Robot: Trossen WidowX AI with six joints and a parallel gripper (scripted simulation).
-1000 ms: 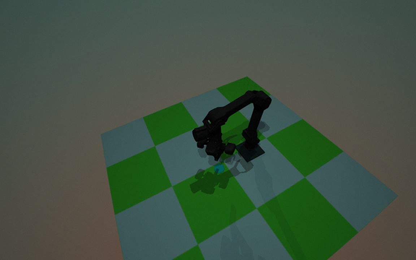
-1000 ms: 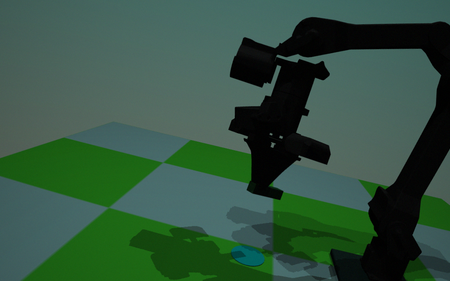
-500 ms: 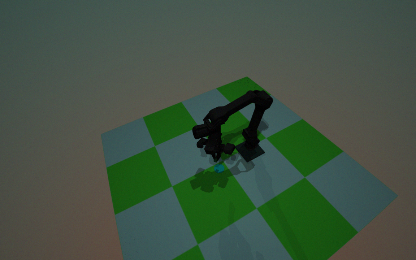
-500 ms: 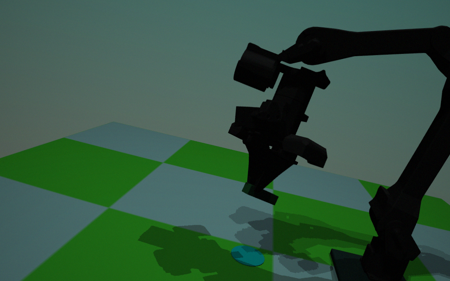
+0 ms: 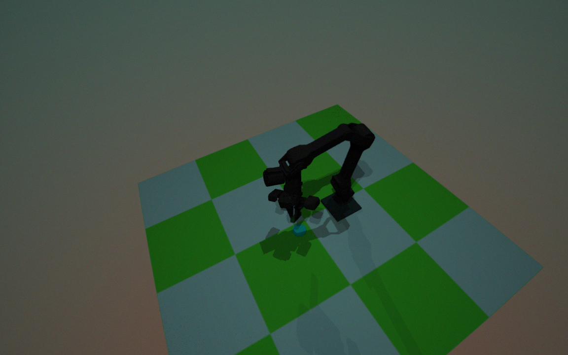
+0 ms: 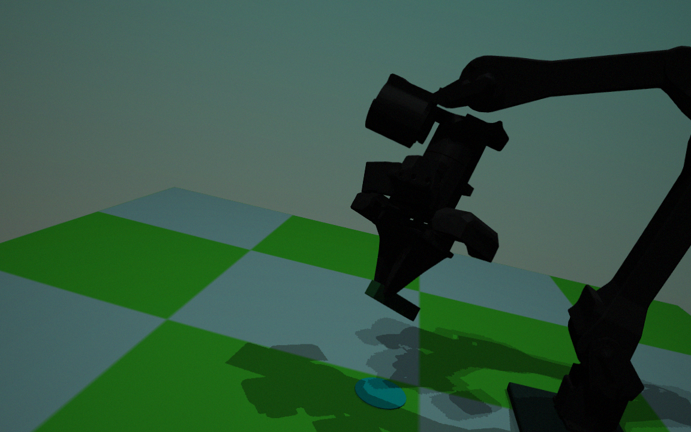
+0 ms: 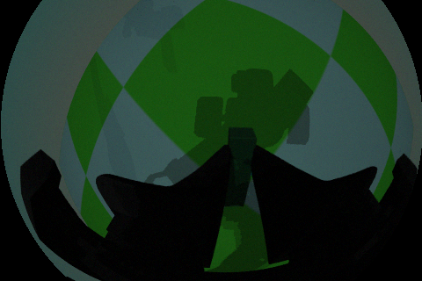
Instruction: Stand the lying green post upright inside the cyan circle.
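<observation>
Right now the cyan circle is 3 cm behind my gripper tip, 1 cm to the right of it and 12 cm below it. Round my gripper tip: green post (1 cm behind, 1 cm to the right, 1 cm below).
</observation>
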